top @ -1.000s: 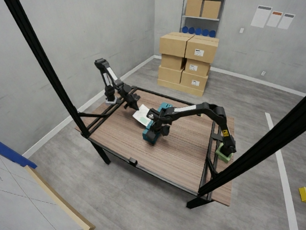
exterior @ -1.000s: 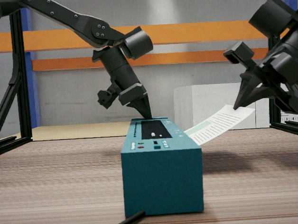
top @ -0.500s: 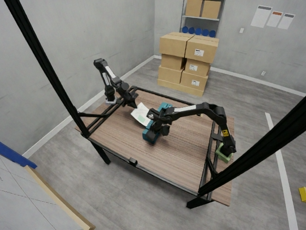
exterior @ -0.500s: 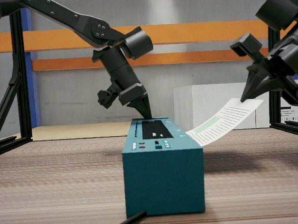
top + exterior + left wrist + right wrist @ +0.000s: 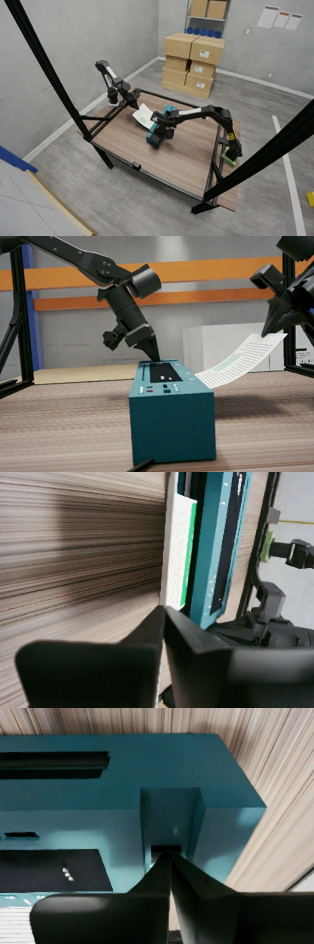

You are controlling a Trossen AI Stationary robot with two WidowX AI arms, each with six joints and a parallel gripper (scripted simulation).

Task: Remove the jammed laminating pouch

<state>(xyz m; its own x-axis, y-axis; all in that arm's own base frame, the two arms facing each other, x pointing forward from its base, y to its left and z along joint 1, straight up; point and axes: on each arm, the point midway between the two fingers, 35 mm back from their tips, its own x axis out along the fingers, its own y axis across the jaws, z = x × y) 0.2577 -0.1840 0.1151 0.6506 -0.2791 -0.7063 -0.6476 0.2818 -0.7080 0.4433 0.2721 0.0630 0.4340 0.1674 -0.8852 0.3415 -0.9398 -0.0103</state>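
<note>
The dark key lies 4 cm below my right hand and 2 cm to the left of it. Round my right hand: green-edged end (12 cm ahead, 7 cm to the left, 6 cm below); then plug (43 cm ahead, 24 cm to the right, 9 cm below).
</note>
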